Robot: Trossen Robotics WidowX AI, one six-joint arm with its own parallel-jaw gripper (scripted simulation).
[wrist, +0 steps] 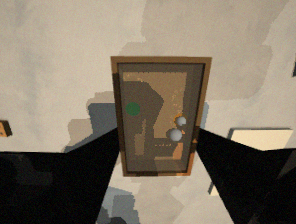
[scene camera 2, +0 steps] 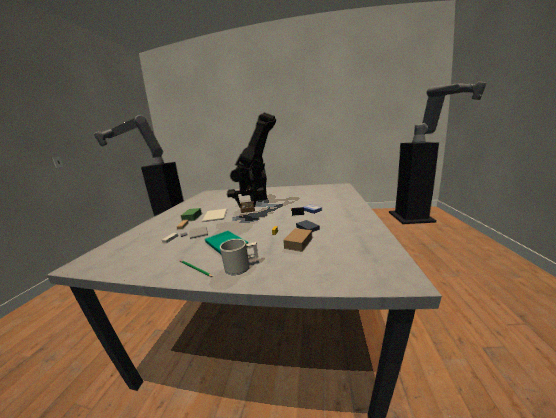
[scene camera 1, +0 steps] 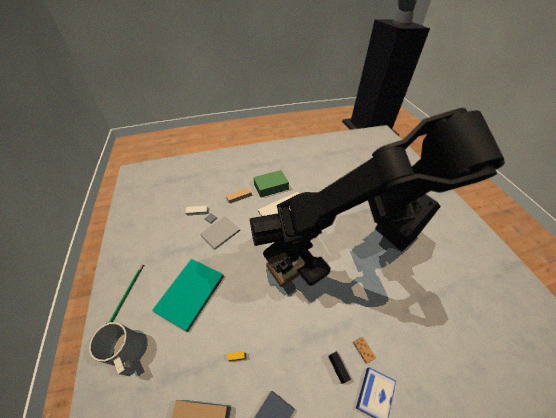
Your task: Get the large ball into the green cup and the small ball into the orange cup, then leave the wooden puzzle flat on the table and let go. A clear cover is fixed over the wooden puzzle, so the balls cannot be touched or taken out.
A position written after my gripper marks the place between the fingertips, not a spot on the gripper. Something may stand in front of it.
In view: my gripper [scene camera 1: 294,263], a mug [scene camera 1: 107,340], a wooden puzzle [wrist: 159,100], a cream pad [wrist: 261,138] and a teal book [scene camera 1: 184,300].
The mug shows as well in scene camera 2 [scene camera 2: 235,262]. My gripper shows as well in the wrist view [wrist: 156,130]. The wrist view misses the mug: it is out of frame. The wrist view misses the teal book: it is out of frame.
